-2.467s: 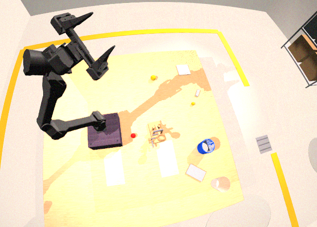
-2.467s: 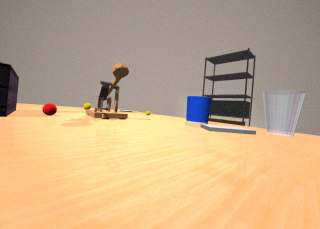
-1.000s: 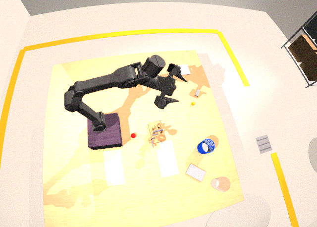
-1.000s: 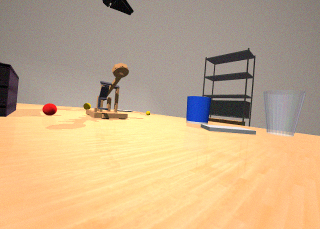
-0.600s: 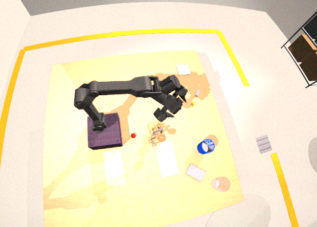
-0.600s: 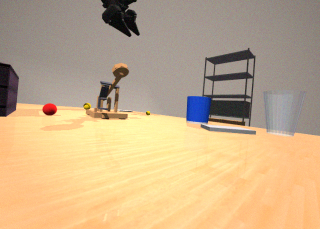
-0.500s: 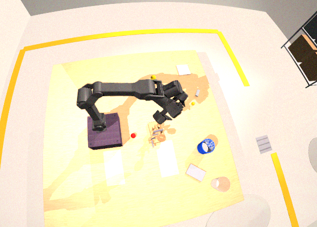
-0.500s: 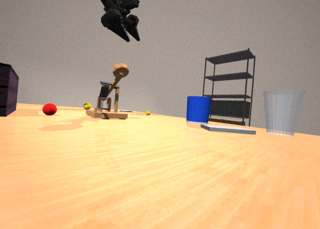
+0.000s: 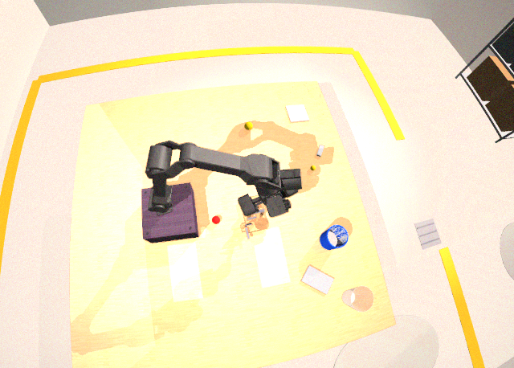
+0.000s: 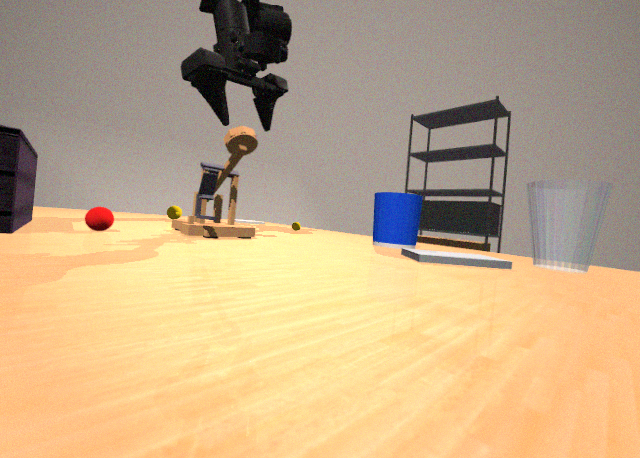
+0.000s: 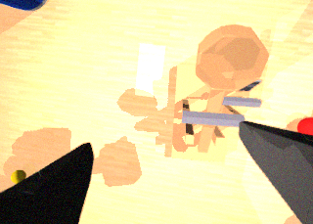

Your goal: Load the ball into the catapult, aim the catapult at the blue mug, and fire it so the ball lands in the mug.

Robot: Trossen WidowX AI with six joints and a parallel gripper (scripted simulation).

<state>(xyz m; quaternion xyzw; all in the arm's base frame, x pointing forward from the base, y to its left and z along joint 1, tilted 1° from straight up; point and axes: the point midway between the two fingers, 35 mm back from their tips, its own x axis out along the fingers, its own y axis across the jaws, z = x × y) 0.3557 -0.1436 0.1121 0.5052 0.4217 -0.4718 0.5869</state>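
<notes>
Right now my gripper tip is 11 cm above the wooden catapult and 6 cm past it. From my gripper tip the other things lie so: flat grey tile 32 cm to the right, 18 cm below, 11 cm ahead; then blue mug 22 cm ahead, 19 cm to the right, 16 cm below; then red ball 19 cm behind, 17 cm below, 5 cm to the left.
</notes>
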